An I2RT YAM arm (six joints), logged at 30 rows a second.
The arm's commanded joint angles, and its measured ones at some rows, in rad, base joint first. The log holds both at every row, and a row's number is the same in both.
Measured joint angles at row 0: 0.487, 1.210, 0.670, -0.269, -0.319, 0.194
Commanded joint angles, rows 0 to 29: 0.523, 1.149, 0.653, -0.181, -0.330, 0.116; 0.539, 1.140, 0.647, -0.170, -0.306, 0.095; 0.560, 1.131, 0.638, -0.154, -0.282, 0.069; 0.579, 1.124, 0.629, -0.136, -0.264, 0.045; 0.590, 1.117, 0.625, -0.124, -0.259, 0.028; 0.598, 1.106, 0.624, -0.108, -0.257, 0.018; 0.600, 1.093, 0.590, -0.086, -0.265, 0.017; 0.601, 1.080, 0.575, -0.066, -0.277, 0.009; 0.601, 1.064, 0.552, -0.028, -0.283, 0.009; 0.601, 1.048, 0.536, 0.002, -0.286, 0.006; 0.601, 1.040, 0.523, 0.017, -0.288, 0.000; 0.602, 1.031, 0.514, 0.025, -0.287, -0.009; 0.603, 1.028, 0.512, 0.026, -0.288, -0.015; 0.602, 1.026, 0.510, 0.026, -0.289, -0.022; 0.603, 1.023, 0.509, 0.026, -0.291, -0.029; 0.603, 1.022, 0.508, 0.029, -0.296, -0.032; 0.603, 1.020, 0.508, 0.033, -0.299, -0.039; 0.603, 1.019, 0.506, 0.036, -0.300, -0.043; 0.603, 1.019, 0.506, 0.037, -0.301, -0.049; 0.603, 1.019, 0.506, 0.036, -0.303, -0.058; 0.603, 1.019, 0.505, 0.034, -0.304, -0.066; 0.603, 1.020, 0.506, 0.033, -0.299, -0.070; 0.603, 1.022, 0.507, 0.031, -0.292, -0.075; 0.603, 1.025, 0.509, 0.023, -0.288, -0.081; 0.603, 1.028, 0.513, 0.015, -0.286, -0.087; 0.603, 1.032, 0.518, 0.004, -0.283, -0.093; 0.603, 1.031, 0.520, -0.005, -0.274, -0.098; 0.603, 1.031, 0.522, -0.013, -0.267, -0.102; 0.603, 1.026, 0.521, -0.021, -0.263, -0.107; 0.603, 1.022, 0.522, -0.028, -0.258, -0.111
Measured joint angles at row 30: 0.600, 1.040, 0.500, -0.019, -0.276, -0.058
